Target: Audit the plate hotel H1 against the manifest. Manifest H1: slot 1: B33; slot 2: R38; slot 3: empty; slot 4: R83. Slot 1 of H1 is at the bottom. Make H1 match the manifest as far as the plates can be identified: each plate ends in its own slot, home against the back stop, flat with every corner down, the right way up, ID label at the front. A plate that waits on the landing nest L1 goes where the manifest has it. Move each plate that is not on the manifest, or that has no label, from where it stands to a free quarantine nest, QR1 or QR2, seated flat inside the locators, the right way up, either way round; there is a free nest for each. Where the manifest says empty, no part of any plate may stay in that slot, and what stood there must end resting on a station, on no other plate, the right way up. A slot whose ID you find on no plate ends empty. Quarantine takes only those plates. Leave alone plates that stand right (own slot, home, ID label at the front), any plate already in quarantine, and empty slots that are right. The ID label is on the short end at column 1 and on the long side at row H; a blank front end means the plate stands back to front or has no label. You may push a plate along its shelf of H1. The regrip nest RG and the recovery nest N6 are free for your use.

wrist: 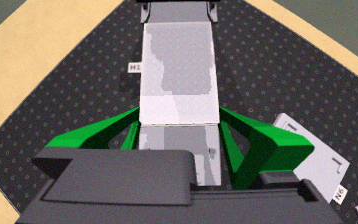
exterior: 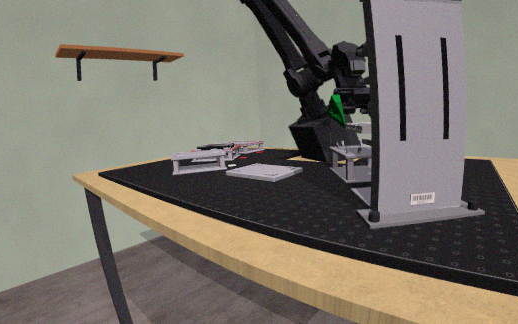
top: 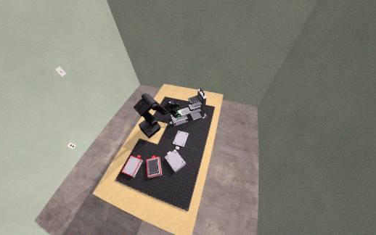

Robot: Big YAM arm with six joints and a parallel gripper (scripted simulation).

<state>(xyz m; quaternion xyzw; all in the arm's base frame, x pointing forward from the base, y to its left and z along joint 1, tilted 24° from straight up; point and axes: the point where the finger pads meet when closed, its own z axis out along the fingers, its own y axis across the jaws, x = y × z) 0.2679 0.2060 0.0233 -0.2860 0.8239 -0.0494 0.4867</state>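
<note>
Right now my hand is 5 cm short of the pale plate, 3 cm to the right of it and 1 cm above it. Round my hand: dark plate (16 cm ahead, 8 cm to the left, 3 cm above); H1 tag (14 cm to the left, 12 cm below, 7 cm ahead); grey back panel (23 cm ahead, 12 cm to the left, 3 cm above).
</note>
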